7 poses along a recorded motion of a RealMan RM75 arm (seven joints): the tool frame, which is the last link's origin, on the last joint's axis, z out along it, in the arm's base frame.
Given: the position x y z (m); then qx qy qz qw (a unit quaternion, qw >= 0).
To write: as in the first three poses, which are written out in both.
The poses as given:
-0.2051 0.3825 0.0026 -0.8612 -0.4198 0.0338 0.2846
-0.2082 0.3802 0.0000 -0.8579 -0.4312 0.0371 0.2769
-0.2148 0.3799 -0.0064 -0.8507 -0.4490 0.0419 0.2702
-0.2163 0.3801 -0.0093 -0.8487 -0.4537 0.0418 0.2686
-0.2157 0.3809 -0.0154 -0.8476 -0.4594 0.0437 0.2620
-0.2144 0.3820 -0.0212 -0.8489 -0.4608 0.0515 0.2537
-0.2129 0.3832 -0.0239 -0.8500 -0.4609 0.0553 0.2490
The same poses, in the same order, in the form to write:
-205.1 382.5 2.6 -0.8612 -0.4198 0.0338 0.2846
-208.2 380.2 0.0 -0.8579 -0.4312 0.0371 0.2769
-214.8 379.9 -6.4 -0.8507 -0.4490 0.0419 0.2702
-216.3 380.1 -9.3 -0.8487 -0.4537 0.0418 0.2686
-215.7 380.9 -15.4 -0.8476 -0.4594 0.0437 0.2620
-214.4 382.0 -21.2 -0.8489 -0.4608 0.0515 0.2537
-212.9 383.2 -23.9 -0.8500 -0.4609 0.0553 0.2490

